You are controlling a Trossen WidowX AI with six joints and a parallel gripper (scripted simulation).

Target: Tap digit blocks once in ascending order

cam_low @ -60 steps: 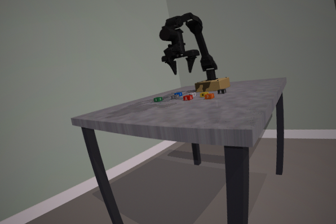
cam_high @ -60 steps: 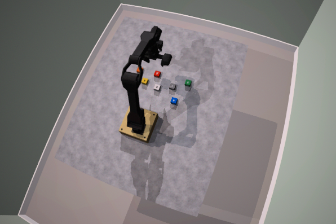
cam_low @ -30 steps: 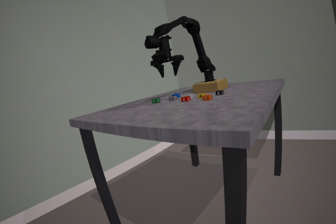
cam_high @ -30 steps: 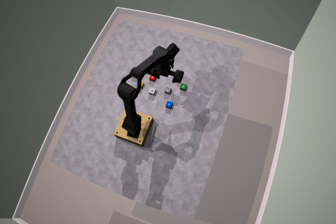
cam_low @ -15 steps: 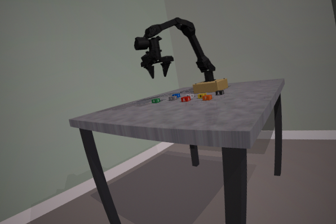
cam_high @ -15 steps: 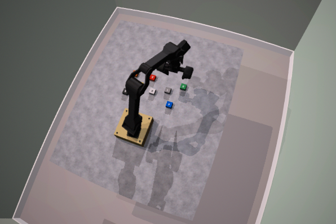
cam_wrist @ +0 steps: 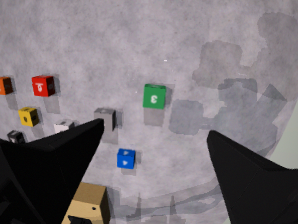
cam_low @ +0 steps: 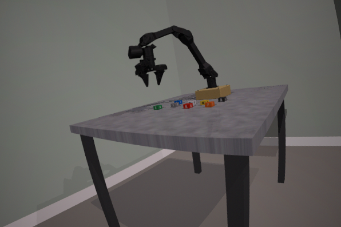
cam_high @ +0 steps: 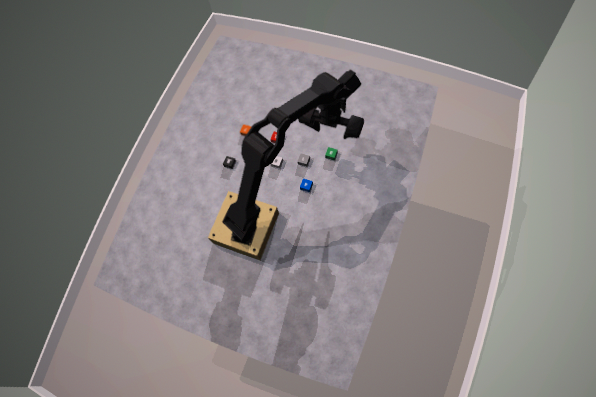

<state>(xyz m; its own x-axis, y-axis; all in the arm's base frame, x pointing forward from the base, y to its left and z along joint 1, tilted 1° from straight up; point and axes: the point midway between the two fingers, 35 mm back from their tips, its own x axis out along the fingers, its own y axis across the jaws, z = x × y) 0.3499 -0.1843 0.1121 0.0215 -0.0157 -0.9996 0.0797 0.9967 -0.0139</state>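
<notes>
The white block lies 80 mm behind my gripper tip, 170 mm to the left of it and 110 mm below it. From my gripper tip the other things lie so: green block 10 mm behind, 110 mm below; blue block 140 mm behind, 50 mm to the left, 110 mm below; grey block 50 mm behind, 80 mm to the left, 110 mm below.
</notes>
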